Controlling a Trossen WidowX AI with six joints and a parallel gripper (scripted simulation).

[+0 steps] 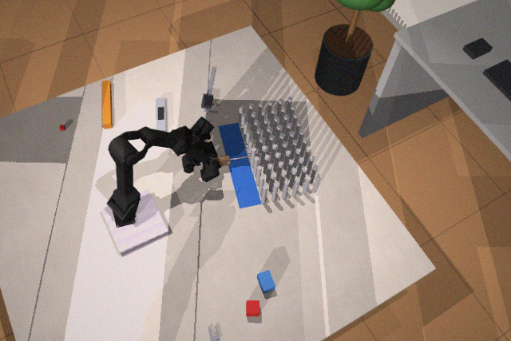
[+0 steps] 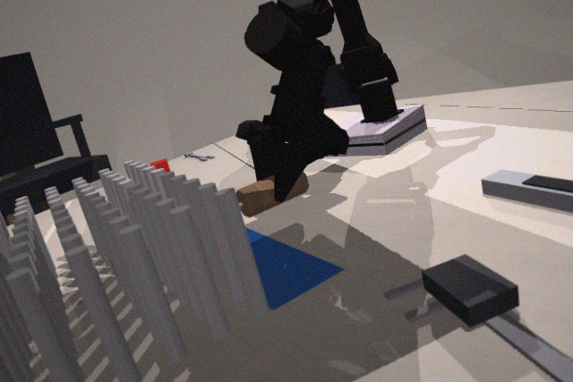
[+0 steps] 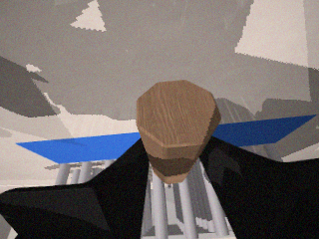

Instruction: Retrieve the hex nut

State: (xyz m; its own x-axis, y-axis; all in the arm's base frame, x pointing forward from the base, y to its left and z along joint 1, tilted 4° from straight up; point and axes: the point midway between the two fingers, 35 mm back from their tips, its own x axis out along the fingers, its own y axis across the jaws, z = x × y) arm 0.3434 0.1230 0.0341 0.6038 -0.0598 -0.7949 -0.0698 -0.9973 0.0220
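My gripper tip is now 80 mm short of the blue taped strip and 30 mm above it. Round my gripper tip: grey block: 150 mm behind, 290 mm to the left, 20 mm below; then hex nut: 250 mm ahead, 20 mm to the right, 30 mm below; then tool with wooden handle: 100 mm ahead, 10 mm to the right.
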